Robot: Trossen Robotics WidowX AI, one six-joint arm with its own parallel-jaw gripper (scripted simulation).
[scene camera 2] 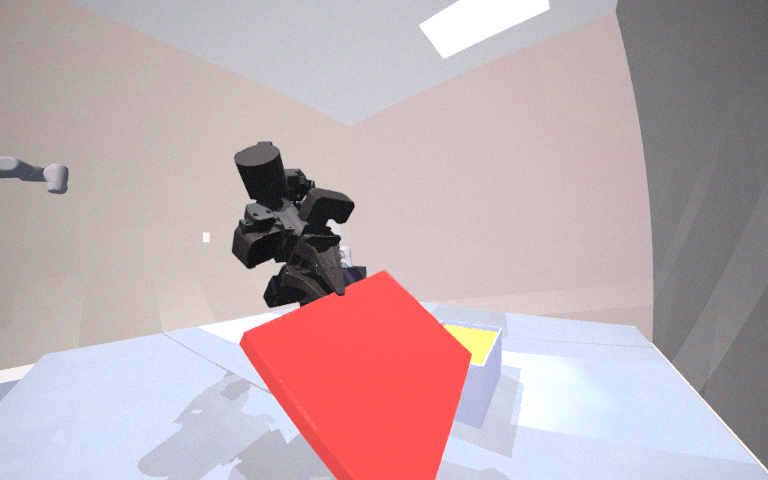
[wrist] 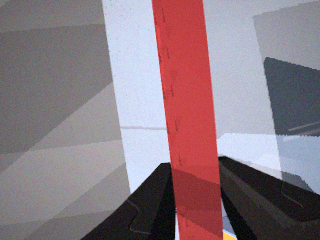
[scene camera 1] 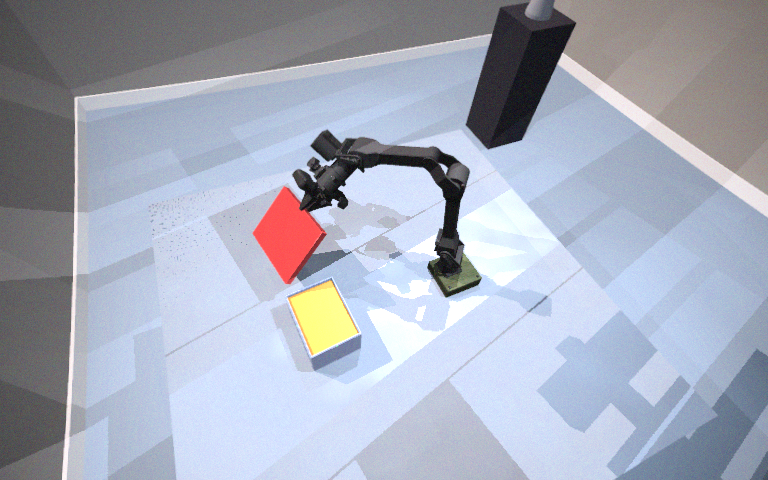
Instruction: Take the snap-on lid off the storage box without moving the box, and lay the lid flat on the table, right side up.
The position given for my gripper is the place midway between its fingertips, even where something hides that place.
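A box [scene camera 1: 328,330] [scene camera 2: 484,342] is visible. So is a red lid [scene camera 2: 368,378] [wrist: 182,44] [scene camera 1: 288,236], carried by my gripper [scene camera 2: 338,301] [wrist: 193,169] [scene camera 1: 302,210].
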